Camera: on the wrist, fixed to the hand. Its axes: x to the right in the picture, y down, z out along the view.
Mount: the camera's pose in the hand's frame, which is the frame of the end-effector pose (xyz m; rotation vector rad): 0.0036 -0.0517 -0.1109 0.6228 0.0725 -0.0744
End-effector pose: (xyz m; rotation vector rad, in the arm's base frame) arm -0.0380 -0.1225 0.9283 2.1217 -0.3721 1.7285
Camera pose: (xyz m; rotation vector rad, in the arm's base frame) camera -0.1122 -0.0266 0.9447 -2.3445 -0.2994 -1.9946
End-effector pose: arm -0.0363 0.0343 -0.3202 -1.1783 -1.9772 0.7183
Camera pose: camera 0.0255 0.0265 -0.2148 -0.7357 -1.5530 1.1278
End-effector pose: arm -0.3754 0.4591 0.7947 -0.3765 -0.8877 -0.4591
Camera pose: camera -0.3287 0.3601 0.7399 0.2424 -0.9274 -0.2424
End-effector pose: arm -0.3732 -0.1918 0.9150 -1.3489 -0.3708 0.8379
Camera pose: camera -0.2795 -0.2668 0.9389 -0.7772 -0.0849 0.7561
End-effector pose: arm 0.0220 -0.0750 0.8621 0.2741 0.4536 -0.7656
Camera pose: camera -0.0453 -0.0689 0.7601 0.8715 0.2834 -0.9607
